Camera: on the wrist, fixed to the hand. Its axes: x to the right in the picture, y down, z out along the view.
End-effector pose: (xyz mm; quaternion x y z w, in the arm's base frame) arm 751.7 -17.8 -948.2 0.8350 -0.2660 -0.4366 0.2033
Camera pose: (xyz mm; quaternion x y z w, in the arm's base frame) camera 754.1 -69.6 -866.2 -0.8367 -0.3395 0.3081 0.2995
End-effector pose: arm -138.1 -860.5 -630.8 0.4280 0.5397 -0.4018 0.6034
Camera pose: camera -70.4 -794.9 -608.2 -0.0682 -0.6499 0.7570 0.0034
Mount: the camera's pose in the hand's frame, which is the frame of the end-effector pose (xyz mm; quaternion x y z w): -17.6 86.4 -40.4 0.1900 0.0974 -0.6995 0.6820
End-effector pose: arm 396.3 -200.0 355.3 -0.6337 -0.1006 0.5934 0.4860
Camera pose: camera 387.0 -276.3 296.1 -0.3273 -0.3518 0.0221 0.8767
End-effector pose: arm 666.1 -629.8 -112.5 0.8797 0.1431 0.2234 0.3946
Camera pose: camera 637.1 -667.8 -28.1 0.5531 0.7938 -0.0652 0.2443
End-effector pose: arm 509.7 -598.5 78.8 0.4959 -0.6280 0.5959 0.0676
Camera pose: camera 437.3 -573.5 19.4 0.7323 0.0384 0.5267 0.4299
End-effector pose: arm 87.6 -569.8 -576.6 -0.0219 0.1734 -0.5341 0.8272
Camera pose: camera 144.2 -511.1 -629.0 0.0730 0.0820 -0.9779 0.1778
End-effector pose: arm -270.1 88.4 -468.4 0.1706 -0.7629 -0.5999 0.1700
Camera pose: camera -240.7 81.1 -376.3 -0.7408 0.4984 0.3665 0.2618
